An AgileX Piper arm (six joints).
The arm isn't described. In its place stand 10 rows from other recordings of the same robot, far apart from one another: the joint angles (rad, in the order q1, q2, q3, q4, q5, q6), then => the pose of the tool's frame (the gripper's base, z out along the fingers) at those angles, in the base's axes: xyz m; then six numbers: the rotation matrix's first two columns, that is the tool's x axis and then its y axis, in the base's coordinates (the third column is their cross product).
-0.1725 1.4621 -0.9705 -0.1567 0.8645 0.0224 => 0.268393, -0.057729, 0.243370, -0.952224, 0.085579, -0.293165, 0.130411, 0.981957, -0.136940
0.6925 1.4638 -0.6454 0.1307 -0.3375 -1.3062 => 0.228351, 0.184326, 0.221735, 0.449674, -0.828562, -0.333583, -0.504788, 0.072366, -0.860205
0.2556 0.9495 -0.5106 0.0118 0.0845 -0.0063 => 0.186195, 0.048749, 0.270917, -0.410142, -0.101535, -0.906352, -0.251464, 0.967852, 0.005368
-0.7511 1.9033 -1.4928 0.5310 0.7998 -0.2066 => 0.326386, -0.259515, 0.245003, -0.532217, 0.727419, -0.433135, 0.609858, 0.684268, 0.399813
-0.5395 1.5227 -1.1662 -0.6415 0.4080 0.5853 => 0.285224, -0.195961, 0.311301, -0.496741, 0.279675, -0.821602, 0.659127, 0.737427, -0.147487
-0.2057 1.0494 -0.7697 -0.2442 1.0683 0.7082 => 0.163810, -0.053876, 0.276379, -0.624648, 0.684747, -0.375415, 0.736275, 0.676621, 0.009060
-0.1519 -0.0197 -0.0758 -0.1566 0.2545 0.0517 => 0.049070, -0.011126, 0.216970, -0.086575, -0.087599, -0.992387, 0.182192, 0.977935, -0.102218
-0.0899 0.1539 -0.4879 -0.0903 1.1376 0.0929 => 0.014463, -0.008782, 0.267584, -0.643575, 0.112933, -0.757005, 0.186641, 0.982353, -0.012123
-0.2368 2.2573 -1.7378 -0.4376 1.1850 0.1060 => 0.424061, -0.139092, 0.148172, -0.984210, 0.172981, 0.037527, 0.144846, 0.908944, -0.390948
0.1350 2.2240 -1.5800 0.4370 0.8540 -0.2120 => 0.436736, 0.088623, 0.125584, -0.982297, -0.051497, -0.180113, -0.109458, 0.938050, 0.328758
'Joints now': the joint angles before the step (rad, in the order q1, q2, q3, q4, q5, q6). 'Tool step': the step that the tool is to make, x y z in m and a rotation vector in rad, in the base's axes. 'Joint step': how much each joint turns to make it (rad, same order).
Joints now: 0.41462 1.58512 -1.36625 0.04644 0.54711 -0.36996
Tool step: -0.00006 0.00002 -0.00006 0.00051 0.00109 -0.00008
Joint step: -0.00001 -0.00001 0.00003 0.00093 0.00077 -0.00003
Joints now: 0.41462 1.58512 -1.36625 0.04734 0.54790 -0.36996
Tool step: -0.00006 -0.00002 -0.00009 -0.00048 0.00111 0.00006
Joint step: 0.00000 0.00002 -0.00001 0.00000 0.00120 0.00000
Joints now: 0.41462 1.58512 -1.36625 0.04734 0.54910 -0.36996
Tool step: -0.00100 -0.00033 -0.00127 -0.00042 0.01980 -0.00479
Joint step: -0.00001 0.00000 0.00002 0.00077 0.01808 0.00871
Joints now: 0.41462 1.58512 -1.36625 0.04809 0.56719 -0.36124
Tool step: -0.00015 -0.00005 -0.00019 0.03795 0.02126 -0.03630
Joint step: 0.00002 0.00001 0.00000 -0.00002 0.00270 0.05661
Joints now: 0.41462 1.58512 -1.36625 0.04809 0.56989 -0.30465
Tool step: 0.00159 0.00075 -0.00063 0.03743 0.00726 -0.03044
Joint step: 0.00000 0.00442 0.00002 0.00201 -0.01410 0.04600
